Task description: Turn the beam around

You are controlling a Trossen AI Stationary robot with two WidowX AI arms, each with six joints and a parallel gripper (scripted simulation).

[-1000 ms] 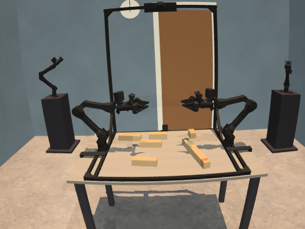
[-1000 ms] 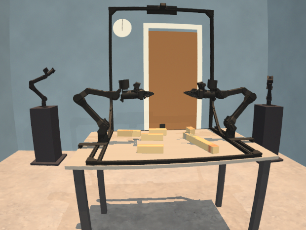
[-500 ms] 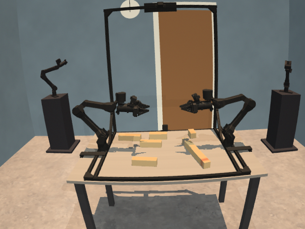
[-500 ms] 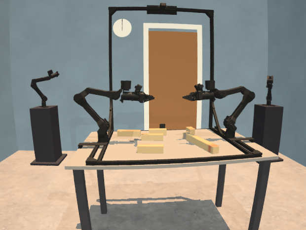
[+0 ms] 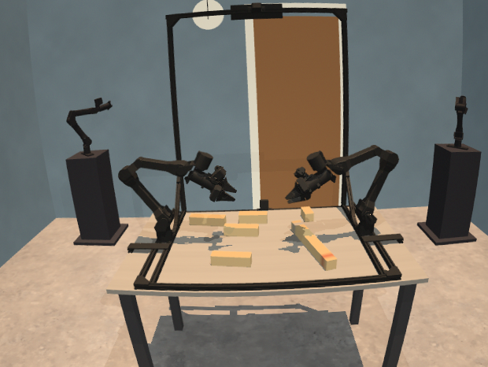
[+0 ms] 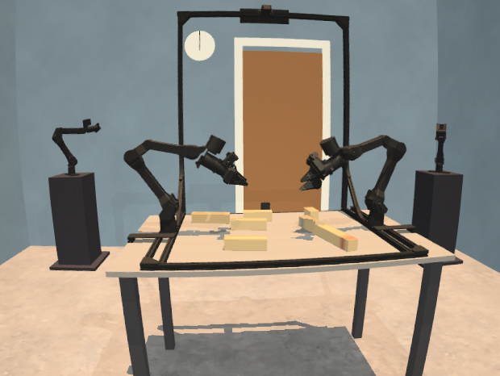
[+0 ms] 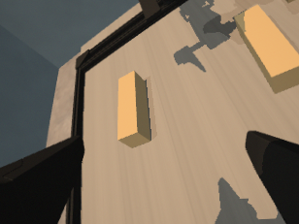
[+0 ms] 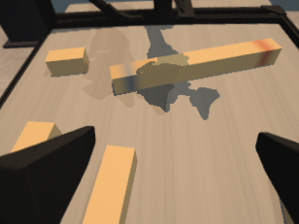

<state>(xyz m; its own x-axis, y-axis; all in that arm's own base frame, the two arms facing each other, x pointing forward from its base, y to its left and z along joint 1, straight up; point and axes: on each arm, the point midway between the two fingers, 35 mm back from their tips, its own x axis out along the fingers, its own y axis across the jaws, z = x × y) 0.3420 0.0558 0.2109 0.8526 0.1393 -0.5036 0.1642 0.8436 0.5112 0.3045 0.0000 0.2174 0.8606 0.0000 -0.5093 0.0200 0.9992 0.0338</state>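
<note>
Now: left hand 210 mm above the beam, 80 mm to the right of it and 20 mm short of it.
</note>
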